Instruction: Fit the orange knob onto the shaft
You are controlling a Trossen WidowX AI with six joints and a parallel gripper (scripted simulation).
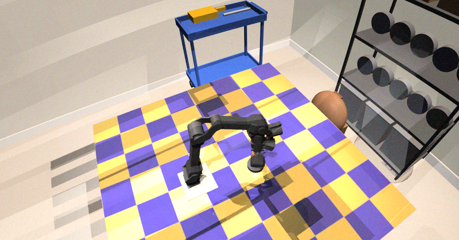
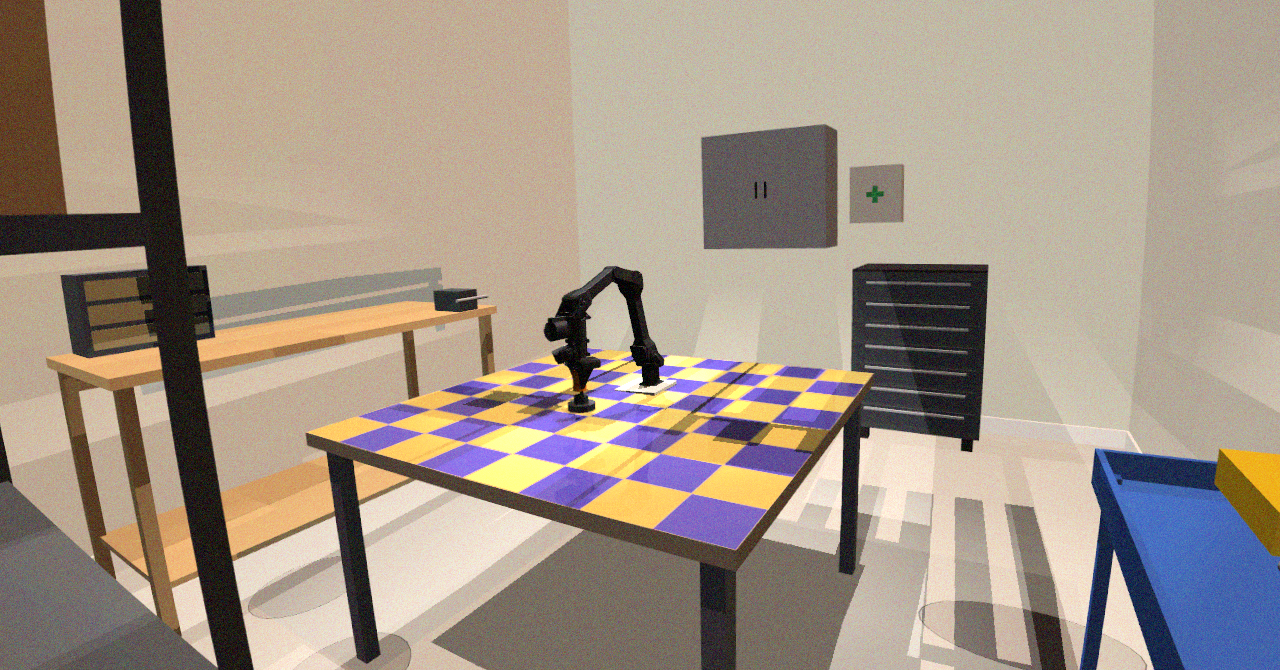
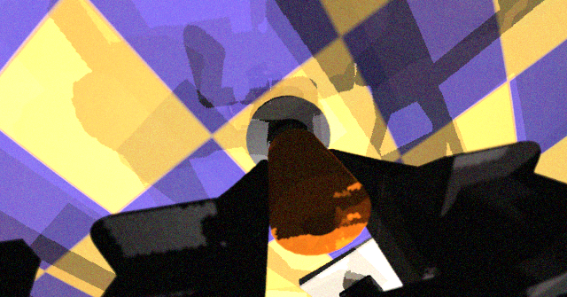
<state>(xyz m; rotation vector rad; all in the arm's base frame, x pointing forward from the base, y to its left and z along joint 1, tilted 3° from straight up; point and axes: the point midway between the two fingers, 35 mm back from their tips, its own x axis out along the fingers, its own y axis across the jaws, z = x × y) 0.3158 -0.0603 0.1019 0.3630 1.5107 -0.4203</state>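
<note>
My gripper tip is 2 cm below the orange knob. Also, from my gripper tip: round pedestal 4 cm below.
</note>
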